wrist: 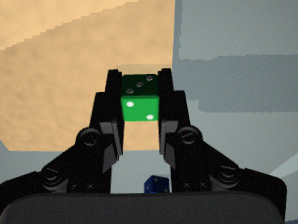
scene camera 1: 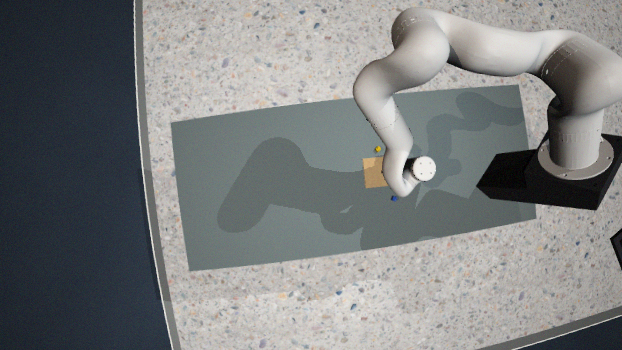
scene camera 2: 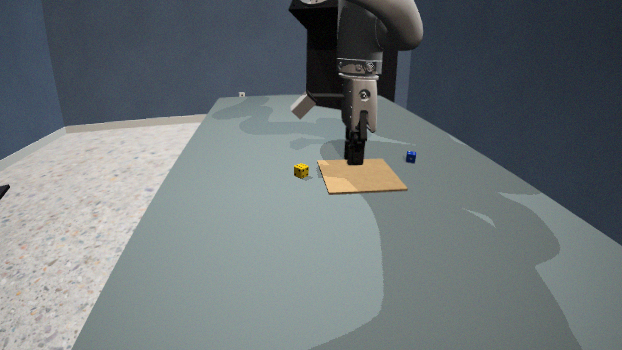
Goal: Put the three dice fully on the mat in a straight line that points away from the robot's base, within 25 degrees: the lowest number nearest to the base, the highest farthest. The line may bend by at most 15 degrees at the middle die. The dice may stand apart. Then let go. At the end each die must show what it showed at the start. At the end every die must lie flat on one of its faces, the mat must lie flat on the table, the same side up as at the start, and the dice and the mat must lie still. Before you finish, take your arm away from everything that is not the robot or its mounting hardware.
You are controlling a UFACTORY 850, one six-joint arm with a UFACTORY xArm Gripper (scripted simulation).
Labels:
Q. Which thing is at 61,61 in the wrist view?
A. A tan mat.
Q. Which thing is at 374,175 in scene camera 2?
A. A tan mat.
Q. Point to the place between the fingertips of my gripper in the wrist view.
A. At 140,87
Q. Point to a green die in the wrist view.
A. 139,94

